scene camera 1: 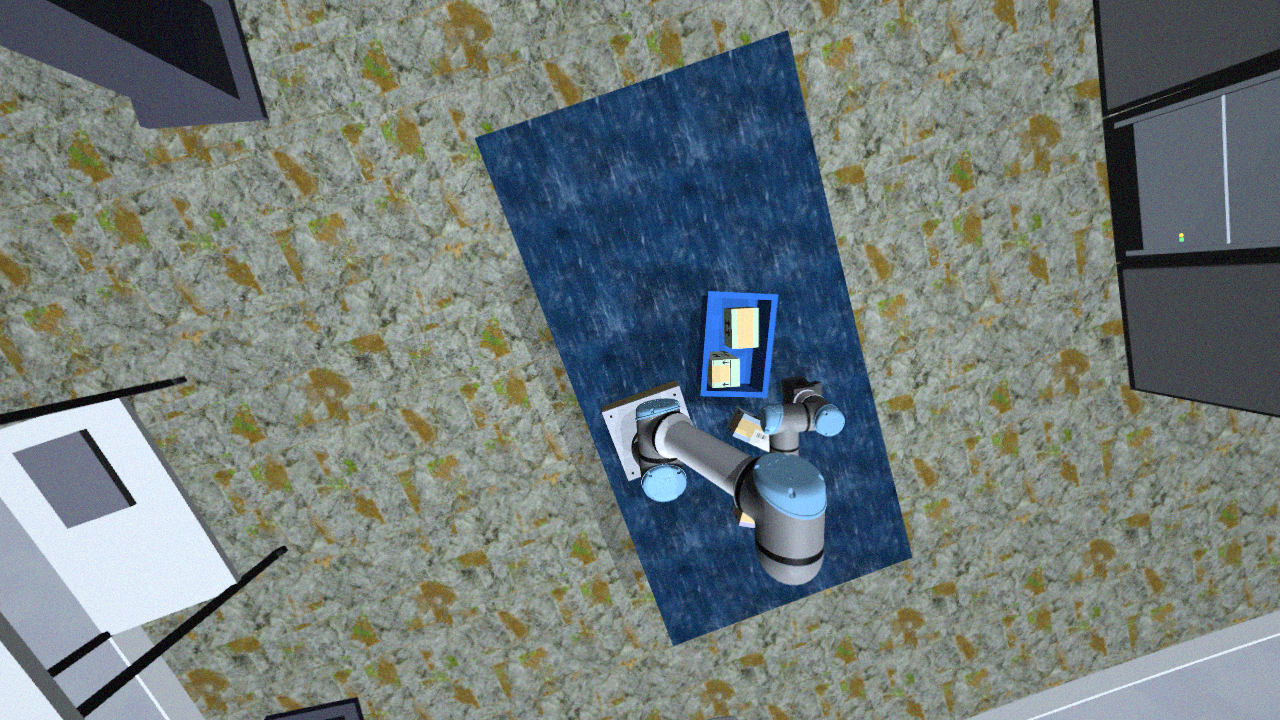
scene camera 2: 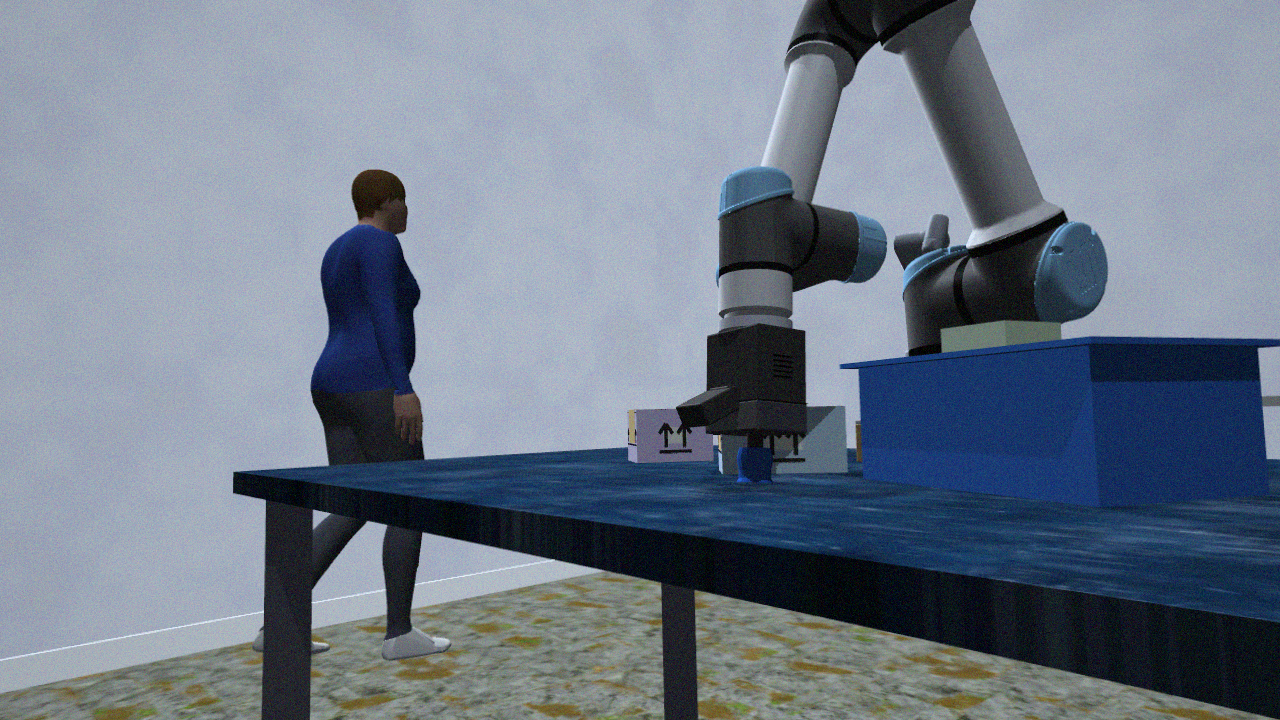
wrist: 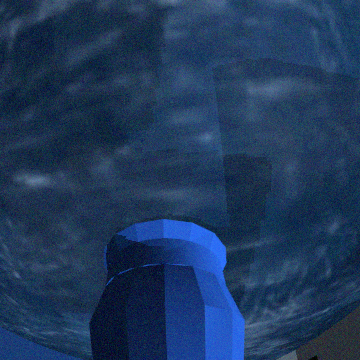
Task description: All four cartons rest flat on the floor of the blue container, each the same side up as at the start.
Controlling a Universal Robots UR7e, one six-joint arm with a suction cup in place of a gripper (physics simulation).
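Frame: origin at the arm's base, x up, y ahead, z left, level; centimetres.
Where they show: end effector, tool point: (scene camera 2: 755, 482) (wrist: 164, 266).
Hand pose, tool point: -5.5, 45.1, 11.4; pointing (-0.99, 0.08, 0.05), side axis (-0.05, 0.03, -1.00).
Note:
Each offset is from my tool point to the centre of the thing, as dx, dy, dz. Level surfaces: height alone.
My gripper (scene camera 2: 754, 467) (wrist: 167, 231), a blue suction cup, is open, with no carton on it. It is right down at the table top beside a pale grey carton; I cannot tell whether it touches the table. The grey carton {+3.6, -13.1, -11.8} (scene camera 1: 746, 428) (scene camera 2: 827, 438) (wrist: 335, 334) stands near the container, arrows up, partly hidden by the arm in scene camera 1. A lavender carton {+3.7, -15.1, -39.7} (scene camera 1: 747, 520) (scene camera 2: 644, 438) stands farther off, arrows up, mostly under the arm in scene camera 1. The blue container {+5.8, -18.4, +17.3} (scene camera 1: 709, 335) (scene camera 2: 975, 429) (wrist: 15, 345) holds two cartons, one tan-topped {+5.0, -15.1, +21.7} (scene camera 1: 745, 327) and one smaller {+8.1, -23.7, +10.8} (scene camera 1: 723, 372).
The dark blue table {dx -0.3} (scene camera 1: 680, 179) (scene camera 2: 537, 501) bears everything. The arm's base plate (scene camera 1: 623, 438) is left of the cartons, and the upper arm crosses above the lavender carton. A person (scene camera 2: 366, 304) in a blue top is beyond the table.

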